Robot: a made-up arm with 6 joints.
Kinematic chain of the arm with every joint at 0, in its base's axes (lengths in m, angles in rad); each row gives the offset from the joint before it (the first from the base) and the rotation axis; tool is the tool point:
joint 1: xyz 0 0 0.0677 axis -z
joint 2: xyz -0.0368 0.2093 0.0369 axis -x
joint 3: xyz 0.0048 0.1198 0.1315 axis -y
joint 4: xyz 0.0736 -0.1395 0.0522 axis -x
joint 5: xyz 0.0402 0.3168 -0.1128 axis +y
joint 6: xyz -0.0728 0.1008 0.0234 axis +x
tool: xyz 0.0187 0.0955 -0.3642
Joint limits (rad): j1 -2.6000..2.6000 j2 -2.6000..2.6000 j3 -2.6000..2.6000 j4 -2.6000..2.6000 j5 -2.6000..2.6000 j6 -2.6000..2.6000
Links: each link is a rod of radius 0.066 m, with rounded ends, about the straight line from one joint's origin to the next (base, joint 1, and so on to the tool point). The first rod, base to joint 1, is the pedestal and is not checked.
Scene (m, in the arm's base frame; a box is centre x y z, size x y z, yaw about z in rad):
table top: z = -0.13
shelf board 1: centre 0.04 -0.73 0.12 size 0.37 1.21 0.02 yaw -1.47
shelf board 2: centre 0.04 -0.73 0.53 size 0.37 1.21 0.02 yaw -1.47
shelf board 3: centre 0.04 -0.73 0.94 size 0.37 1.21 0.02 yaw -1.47
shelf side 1: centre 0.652 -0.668 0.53 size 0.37 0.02 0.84 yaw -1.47
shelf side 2: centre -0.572 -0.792 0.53 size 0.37 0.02 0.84 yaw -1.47
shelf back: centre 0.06 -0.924 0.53 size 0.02 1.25 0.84 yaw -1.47
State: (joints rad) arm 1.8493 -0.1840 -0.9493 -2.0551 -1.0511 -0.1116
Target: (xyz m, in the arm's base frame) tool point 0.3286 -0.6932 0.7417
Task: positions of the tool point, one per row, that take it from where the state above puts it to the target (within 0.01 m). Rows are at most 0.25 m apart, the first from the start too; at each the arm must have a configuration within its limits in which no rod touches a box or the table.
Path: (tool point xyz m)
1: 0.0094 -0.6688 0.2736
2: 0.0011 -0.5857 0.2688
3: -0.0020 -0.4914 0.2758
4: -0.0069 -0.3859 0.2901
5: 0.0400 -0.4315 0.4194
6: 0.1413 -0.4162 0.5852
7: 0.2897 -0.3092 0.7417
8: 0.3234 -0.4089 0.7619
9: 0.3403 -0.5096 0.7668
10: 0.3410 -0.6058 0.7594
11: 0.3286 -0.6932 0.7417

